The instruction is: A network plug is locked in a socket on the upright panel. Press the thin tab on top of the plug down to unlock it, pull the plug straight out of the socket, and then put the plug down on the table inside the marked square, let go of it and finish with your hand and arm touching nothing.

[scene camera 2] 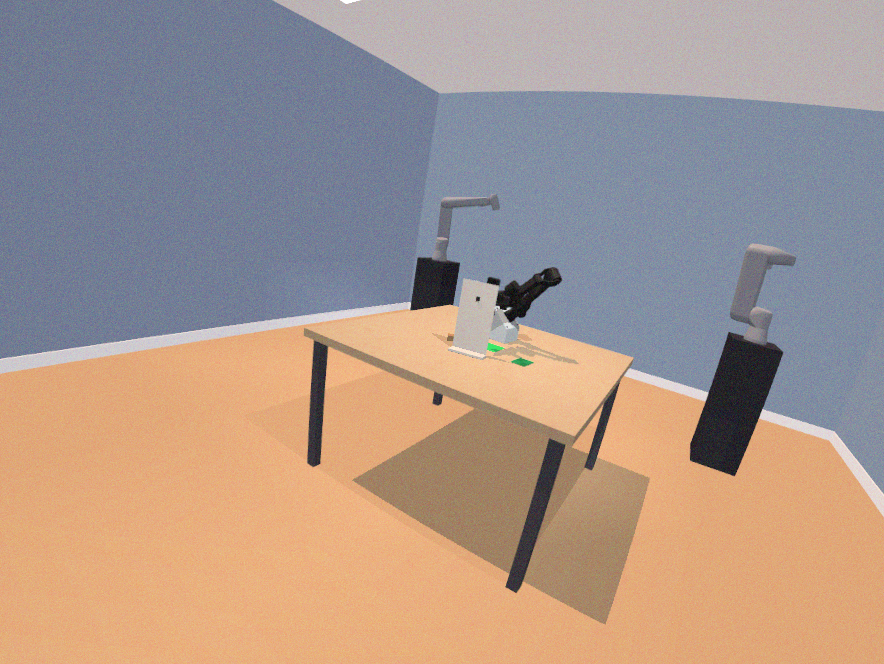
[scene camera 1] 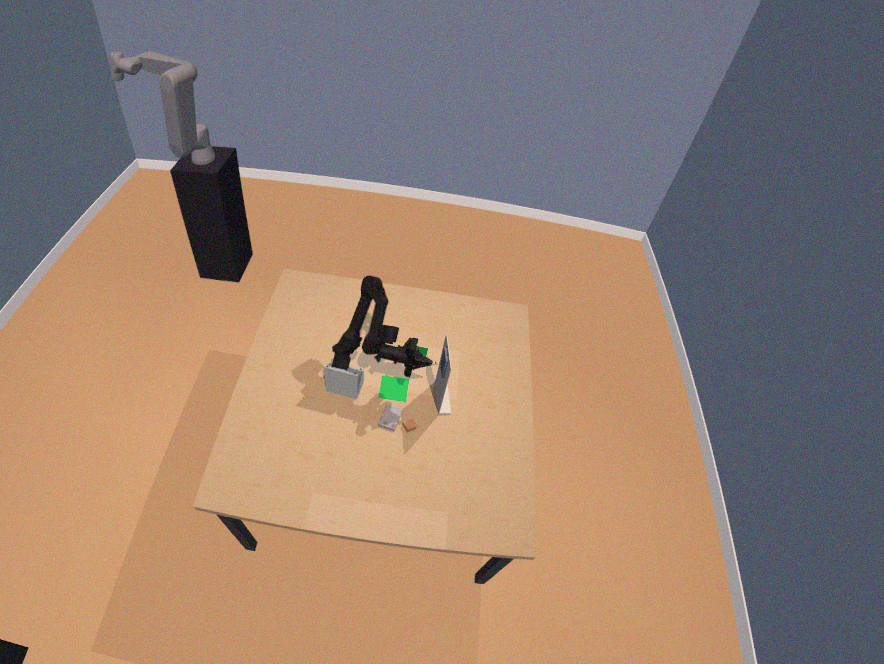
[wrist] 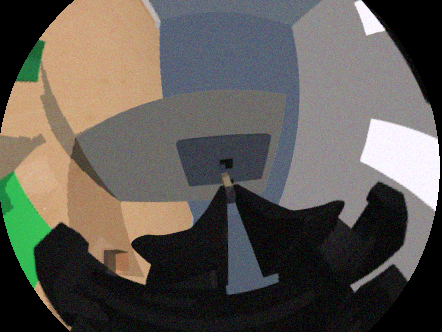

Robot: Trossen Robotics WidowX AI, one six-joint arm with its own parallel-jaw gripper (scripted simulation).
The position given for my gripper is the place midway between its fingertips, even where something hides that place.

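My gripper (scene camera 1: 432, 363). Again my gripper (wrist: 228, 189). Socket panel (scene camera 2: 477, 304). Also socket panel (scene camera 1: 444, 369). Again socket panel (wrist: 173, 149).
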